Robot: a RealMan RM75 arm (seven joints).
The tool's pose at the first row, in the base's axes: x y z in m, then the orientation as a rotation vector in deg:
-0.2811, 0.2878, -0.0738, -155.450, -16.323, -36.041
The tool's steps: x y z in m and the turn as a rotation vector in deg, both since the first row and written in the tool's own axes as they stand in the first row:
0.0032, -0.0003, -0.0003, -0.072, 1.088, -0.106
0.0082, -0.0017, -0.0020, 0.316, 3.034, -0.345
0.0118, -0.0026, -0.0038, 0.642, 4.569, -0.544
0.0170, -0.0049, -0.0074, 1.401, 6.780, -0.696
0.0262, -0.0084, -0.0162, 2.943, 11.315, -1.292
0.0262, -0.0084, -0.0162, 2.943, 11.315, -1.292
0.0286, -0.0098, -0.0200, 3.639, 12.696, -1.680
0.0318, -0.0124, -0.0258, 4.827, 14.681, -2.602
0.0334, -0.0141, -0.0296, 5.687, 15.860, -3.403
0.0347, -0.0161, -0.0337, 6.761, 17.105, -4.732
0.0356, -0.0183, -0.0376, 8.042, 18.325, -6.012
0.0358, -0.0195, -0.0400, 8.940, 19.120, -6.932
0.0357, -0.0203, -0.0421, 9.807, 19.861, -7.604
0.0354, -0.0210, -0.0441, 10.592, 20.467, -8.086
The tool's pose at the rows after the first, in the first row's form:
-0.2785, 0.2883, -0.0720, -155.091, -16.179, -37.548
-0.2751, 0.2896, -0.0679, -153.929, -16.111, -40.081
-0.2729, 0.2902, -0.0645, -152.968, -16.073, -42.059
-0.2703, 0.2916, -0.0584, -151.272, -15.900, -44.744
-0.2665, 0.2926, -0.0458, -147.680, -15.911, -50.215
-0.2665, 0.2926, -0.0458, -147.680, -15.911, -50.215
-0.2663, 0.2928, -0.0411, -146.342, -16.239, -51.822
-0.2664, 0.2934, -0.0340, -144.212, -17.229, -54.129
-0.2669, 0.2937, -0.0296, -142.782, -18.179, -55.489
-0.2679, 0.2942, -0.0250, -141.082, -19.845, -56.973
-0.2692, 0.2949, -0.0207, -139.180, -21.475, -58.302
-0.2703, 0.2952, -0.0182, -137.863, -22.648, -59.150
-0.2714, 0.2951, -0.0163, -136.611, -23.496, -59.867
-0.2726, 0.2950, -0.0145, -135.518, -24.108, -60.396

